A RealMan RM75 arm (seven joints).
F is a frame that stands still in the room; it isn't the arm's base.
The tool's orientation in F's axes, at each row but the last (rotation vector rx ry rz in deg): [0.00, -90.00, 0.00]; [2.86, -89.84, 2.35]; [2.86, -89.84, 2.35]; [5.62, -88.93, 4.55]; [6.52, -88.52, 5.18]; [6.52, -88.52, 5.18]
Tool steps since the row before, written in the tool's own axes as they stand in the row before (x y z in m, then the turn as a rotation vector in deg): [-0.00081, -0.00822, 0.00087, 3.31, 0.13, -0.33]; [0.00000, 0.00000, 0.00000, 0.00, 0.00, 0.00]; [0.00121, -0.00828, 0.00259, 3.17, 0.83, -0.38]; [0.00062, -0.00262, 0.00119, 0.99, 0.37, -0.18]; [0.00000, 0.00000, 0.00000, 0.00, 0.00, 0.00]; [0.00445, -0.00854, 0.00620, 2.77, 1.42, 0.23]
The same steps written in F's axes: [-0.00087, -0.00822, -0.00081, 0.33, 0.13, 3.31]; [0.00000, 0.00000, 0.00000, 0.00, 0.00, 0.00]; [-0.00210, -0.00842, 0.00117, 0.34, 0.83, 3.17]; [-0.00088, -0.00274, 0.00061, 0.15, 0.38, 0.99]; [0.00000, 0.00000, 0.00000, 0.00, 0.00, 0.00]; [-0.00493, -0.00933, 0.00445, -0.35, 1.34, 2.80]
